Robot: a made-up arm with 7 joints.
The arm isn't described. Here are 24 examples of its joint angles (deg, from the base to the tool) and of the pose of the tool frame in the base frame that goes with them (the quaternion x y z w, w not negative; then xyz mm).
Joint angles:
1: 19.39 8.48 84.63 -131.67 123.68 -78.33 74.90
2: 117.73 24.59 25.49 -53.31 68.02 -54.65 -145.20
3: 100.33 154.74 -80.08 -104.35 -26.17 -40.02 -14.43
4: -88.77 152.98 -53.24 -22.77 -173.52 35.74 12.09
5: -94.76 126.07 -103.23 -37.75 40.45 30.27 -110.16
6: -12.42 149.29 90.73 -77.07 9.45 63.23 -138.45
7: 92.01 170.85 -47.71 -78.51 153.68 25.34 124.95
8: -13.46 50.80 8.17 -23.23 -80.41 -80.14 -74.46
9: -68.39 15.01 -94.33 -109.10 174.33 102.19 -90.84
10: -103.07 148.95 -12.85 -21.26 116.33 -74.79 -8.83
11: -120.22 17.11 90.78 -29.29 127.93 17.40 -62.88
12: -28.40 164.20 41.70 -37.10 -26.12 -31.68 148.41
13: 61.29 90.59 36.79 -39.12 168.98 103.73 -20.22
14: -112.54 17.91 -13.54 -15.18 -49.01 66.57 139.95
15: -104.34 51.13 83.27 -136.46 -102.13 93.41 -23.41
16: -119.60 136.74 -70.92 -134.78 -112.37 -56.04 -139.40
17: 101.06 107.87 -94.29 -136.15 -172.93 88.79 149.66
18: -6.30 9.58 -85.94 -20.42 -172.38 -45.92 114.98
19: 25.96 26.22 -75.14 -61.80 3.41 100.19 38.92
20: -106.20 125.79 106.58 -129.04 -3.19 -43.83 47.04
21: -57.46 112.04 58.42 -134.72 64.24 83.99 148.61
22: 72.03 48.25 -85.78 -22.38 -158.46 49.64 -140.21
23: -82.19 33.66 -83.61 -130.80 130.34 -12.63 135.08
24: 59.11 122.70 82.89 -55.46 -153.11 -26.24 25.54
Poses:
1: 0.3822 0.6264 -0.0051 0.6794 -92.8 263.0 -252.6
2: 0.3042 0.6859 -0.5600 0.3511 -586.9 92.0 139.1
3: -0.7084 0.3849 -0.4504 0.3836 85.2 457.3 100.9
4: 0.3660 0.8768 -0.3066 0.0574 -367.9 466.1 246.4
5: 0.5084 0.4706 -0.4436 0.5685 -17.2 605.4 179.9
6: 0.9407 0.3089 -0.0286 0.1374 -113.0 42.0 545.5
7: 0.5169 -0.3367 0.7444 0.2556 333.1 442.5 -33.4
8: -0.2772 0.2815 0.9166 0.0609 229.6 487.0 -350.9
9: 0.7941 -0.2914 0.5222 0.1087 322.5 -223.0 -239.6
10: -0.3041 0.4619 -0.3495 0.7564 -394.4 474.2 183.4
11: 0.8327 0.4278 -0.3499 0.0340 546.6 -15.3 331.1
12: 0.0688 -0.9449 -0.2308 0.2217 -162.2 70.1 607.3
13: -0.4337 -0.2424 0.3351 0.8005 -33.4 627.4 49.9
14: -0.2088 -0.7477 0.5696 0.2700 560.5 -147.3 282.5
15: -0.0594 -0.1388 0.9347 0.3218 124.0 291.3 167.5
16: 0.1661 -0.6987 -0.0025 0.6958 11.6 301.5 204.5
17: -0.3544 -0.3369 0.1220 0.8637 -218.7 241.8 151.0
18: 0.0815 0.2836 -0.9090 0.2944 73.6 7.4 -639.5
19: 0.3752 0.4644 -0.2630 0.7579 -197.5 36.2 -559.3
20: -0.5918 0.0057 0.1242 0.7964 -267.6 272.7 -56.8
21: -0.6383 -0.6922 0.2173 0.2573 -104.4 197.9 288.0
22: -0.1959 0.3150 0.0494 0.9274 -576.6 261.6 -112.5
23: -0.3853 0.5804 0.4588 0.5516 348.6 -132.2 -71.7
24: 0.6255 0.5315 -0.5710 0.0143 295.7 427.9 311.7
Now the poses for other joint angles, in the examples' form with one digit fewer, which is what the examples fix.
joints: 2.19 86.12 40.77 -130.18 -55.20 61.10 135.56
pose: -0.050 -0.995 0.071 0.041 174 317 123
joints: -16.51 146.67 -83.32 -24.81 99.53 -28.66 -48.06
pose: 0.917 0.033 -0.228 0.325 -68 445 458
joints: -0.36 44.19 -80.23 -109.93 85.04 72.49 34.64
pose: -0.281 0.514 -0.098 0.804 47 78 -447
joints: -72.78 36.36 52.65 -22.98 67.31 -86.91 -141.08
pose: 0.664 -0.126 0.464 0.573 577 283 -14
